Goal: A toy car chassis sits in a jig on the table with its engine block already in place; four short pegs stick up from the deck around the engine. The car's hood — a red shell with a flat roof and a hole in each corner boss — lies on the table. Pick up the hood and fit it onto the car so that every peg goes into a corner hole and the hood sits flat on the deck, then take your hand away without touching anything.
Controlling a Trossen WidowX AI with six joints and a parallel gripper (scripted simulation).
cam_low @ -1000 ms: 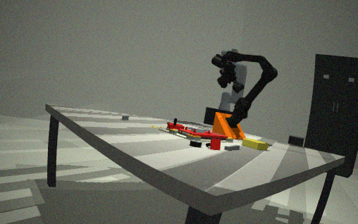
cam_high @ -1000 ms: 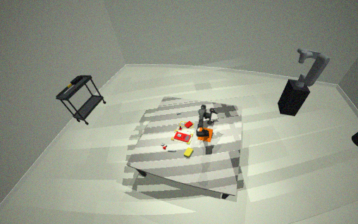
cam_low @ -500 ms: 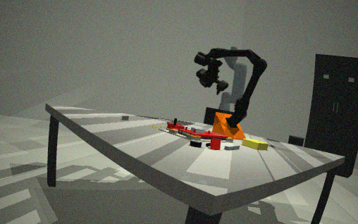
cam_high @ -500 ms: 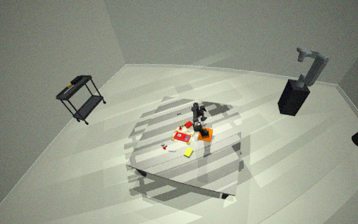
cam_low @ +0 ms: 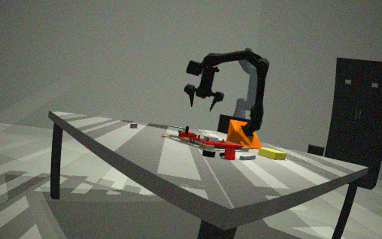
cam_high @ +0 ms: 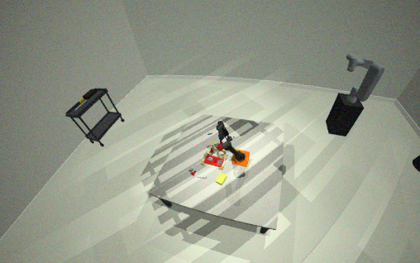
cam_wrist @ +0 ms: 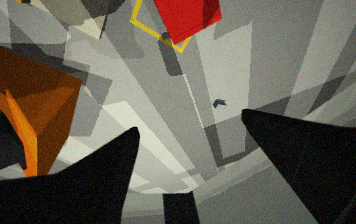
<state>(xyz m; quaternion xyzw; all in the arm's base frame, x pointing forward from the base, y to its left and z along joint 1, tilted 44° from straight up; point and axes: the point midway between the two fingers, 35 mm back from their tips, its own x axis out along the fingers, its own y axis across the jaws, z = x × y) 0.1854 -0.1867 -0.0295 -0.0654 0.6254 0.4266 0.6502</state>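
Right now my gripper tip is 130 mm above the red hood, 80 mm short of it and 30 mm to the right of it. Also, from my gripper tip: black wheel: 420 mm to the left, 320 mm ahead, 130 mm below; yellow block: 440 mm to the left, 130 mm below, 30 mm behind.
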